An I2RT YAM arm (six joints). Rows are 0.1 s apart.
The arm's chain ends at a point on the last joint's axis. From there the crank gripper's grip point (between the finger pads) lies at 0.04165 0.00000 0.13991 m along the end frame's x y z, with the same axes.
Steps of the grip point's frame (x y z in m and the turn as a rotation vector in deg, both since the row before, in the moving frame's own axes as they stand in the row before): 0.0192, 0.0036, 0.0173, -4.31, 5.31, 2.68; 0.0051, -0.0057, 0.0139, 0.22, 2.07, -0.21; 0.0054, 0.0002, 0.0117, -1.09, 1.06, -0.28; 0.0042, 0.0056, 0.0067, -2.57, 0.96, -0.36; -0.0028, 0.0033, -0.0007, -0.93, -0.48, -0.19; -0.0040, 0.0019, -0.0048, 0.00, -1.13, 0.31; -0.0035, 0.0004, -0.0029, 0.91, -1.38, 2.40
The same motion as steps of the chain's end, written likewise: 0.0067, -0.0090, 0.0222, -4.31, 5.31, 2.68; 0.0001, -0.0050, 0.0155, 0.22, 2.07, -0.21; 0.0028, -0.0022, 0.0125, -1.09, 1.06, -0.28; 0.0018, -0.0004, 0.0076, -2.57, 0.96, -0.36; -0.0016, 0.0012, -0.0010, -0.93, -0.48, -0.19; -0.0012, 0.0017, -0.0056, 0.00, -1.13, 0.31; -0.0001, 0.0010, -0.0039, 0.91, -1.38, 2.40
